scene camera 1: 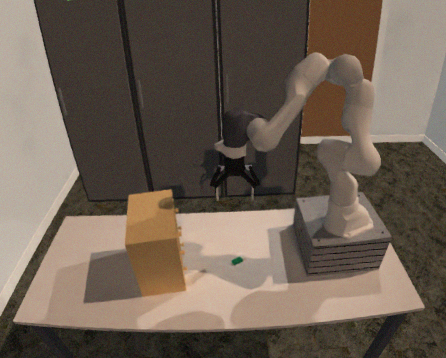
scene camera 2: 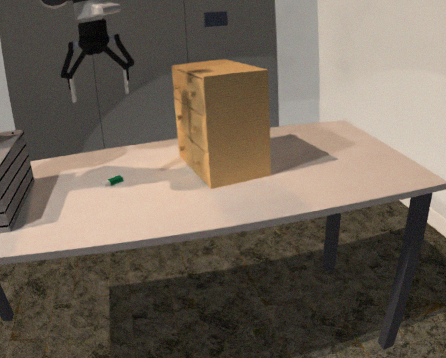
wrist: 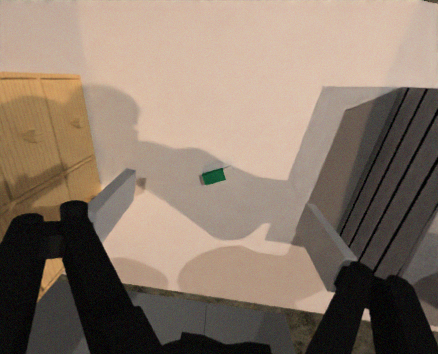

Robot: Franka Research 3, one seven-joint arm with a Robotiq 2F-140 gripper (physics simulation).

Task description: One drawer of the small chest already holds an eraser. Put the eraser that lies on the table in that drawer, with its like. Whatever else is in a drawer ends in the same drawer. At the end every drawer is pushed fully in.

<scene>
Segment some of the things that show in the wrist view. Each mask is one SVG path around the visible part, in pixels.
My gripper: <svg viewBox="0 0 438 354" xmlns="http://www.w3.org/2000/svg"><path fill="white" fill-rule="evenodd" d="M306 203L296 227L296 232L326 290L335 294L305 354L351 354L365 308L370 313L375 354L438 354L437 342L412 285L396 275L389 275L386 280L374 276L373 271L368 266L356 262L357 257L317 206ZM0 244L0 354L26 354L46 259L62 258L90 354L272 354L268 344L255 342L224 344L205 335L186 332L181 333L180 340L161 345L140 306L135 307L131 302L102 245L134 201L136 170L126 168L88 203L80 200L63 203L60 206L60 221L44 221L43 216L37 213L28 213L15 217L11 221Z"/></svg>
A wooden drawer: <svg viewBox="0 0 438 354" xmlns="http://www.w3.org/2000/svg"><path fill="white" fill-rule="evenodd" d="M94 159L64 175L70 201L80 200L88 203L100 193Z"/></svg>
A wooden drawer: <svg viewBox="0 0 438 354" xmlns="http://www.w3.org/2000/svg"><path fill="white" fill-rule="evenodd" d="M62 258L46 259L41 288L45 288L64 266ZM62 178L14 205L12 208L15 216L37 213L43 216L44 221L60 221L60 206L68 201Z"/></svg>
</scene>
